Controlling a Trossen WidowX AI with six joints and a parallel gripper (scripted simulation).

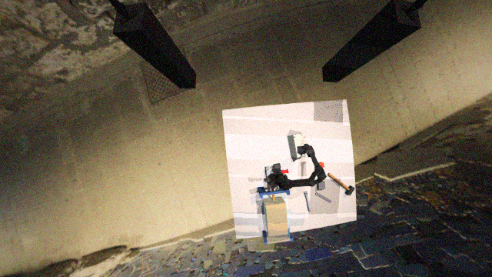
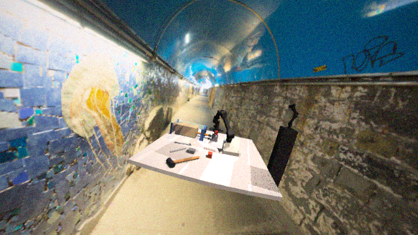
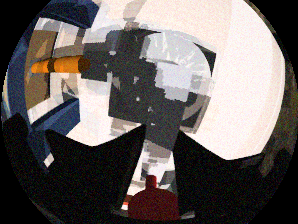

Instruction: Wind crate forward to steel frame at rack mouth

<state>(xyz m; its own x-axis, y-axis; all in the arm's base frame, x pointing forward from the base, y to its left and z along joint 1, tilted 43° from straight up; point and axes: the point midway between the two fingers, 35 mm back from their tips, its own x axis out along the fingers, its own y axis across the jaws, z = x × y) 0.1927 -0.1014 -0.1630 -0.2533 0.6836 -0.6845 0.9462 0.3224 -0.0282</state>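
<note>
Right now my gripper tip is 2 cm to the right of the winch handle and 2 cm below it. The rest, counted from my gripper tip: hand winch: 6 cm to the right, 6 cm below; then blue steel frame: 17 cm ahead, 3 cm to the right, 1 cm above; then dark red knob: 1 cm behind, 5 cm to the left, 5 cm above.
</note>
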